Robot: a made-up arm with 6 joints.
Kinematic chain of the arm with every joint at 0, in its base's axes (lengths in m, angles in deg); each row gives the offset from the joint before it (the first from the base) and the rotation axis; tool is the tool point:
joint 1: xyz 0 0 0.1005 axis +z
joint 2: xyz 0 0.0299 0 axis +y
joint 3: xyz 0 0 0.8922 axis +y
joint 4: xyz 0 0 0.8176 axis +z
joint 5: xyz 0 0 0 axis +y
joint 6: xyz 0 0 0.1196 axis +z
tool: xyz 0 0 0
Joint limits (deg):
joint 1: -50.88..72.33
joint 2: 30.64..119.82
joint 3: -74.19..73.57
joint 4: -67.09..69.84
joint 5: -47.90..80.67
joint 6: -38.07..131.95
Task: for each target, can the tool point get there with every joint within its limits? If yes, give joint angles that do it. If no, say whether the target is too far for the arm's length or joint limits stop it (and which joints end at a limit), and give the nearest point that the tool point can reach.
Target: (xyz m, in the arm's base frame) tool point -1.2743 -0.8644 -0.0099
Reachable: no: joint limits stop it (at a limit: joint 1, joint 2, joint 3, joint 5) | nearest point 0.2734 -0.4482 -1.1431 | short by 1.963 m
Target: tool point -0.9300 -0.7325 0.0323
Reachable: no: joint limits stop it (at a limit: joint 1, joint 2, joint 3, joint 5) | nearest point 0.2727 -0.4407 -1.1416 | short by 1.706 m
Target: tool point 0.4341 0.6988 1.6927
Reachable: yes | joints 54.78 38.76 -21.18 -42.16 -13.31 19.37
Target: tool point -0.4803 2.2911 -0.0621
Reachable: no: too far | nearest point 0.3977 1.7001 -0.0384 | short by 1.059 m
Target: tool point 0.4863 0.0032 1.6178
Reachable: yes | joints 1.77 46.43 -59.99 -36.76 35.62 -23.01
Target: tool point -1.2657 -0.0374 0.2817
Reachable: no: joint limits stop it (at a limit: joint 2, joint 3, joint 5) | nearest point -0.2312 -0.0068 1.4581 | short by 1.567 m
